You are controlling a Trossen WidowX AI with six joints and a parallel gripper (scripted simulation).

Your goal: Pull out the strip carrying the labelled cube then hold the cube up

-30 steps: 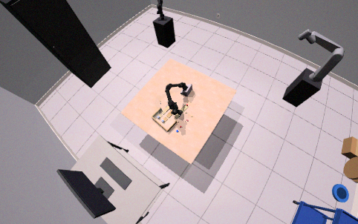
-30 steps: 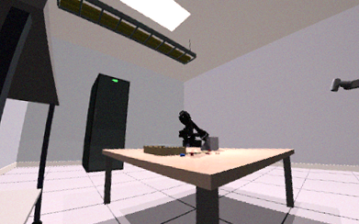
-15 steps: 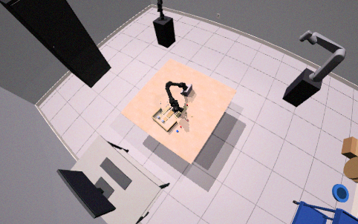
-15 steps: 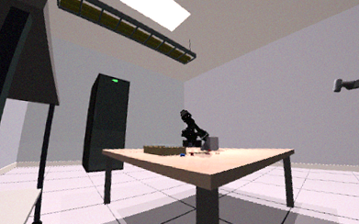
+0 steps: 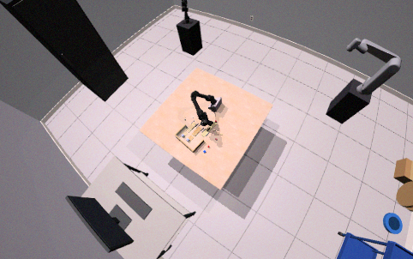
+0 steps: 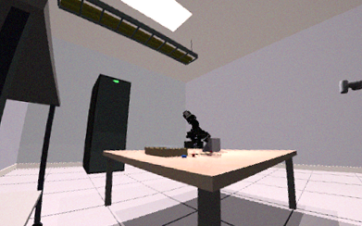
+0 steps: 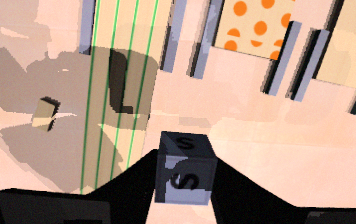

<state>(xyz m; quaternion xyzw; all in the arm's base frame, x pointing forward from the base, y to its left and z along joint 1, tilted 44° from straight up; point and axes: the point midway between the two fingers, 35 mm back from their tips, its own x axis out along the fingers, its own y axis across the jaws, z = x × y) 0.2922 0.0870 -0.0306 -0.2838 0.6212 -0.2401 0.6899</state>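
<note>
Now: gripper tip 12 cm to the right of the tan block and 5 cm above it. The rest, counted from my gripper tip: pink block (8 cm ahead, 21 cm to the left, 5 cm below).
</note>
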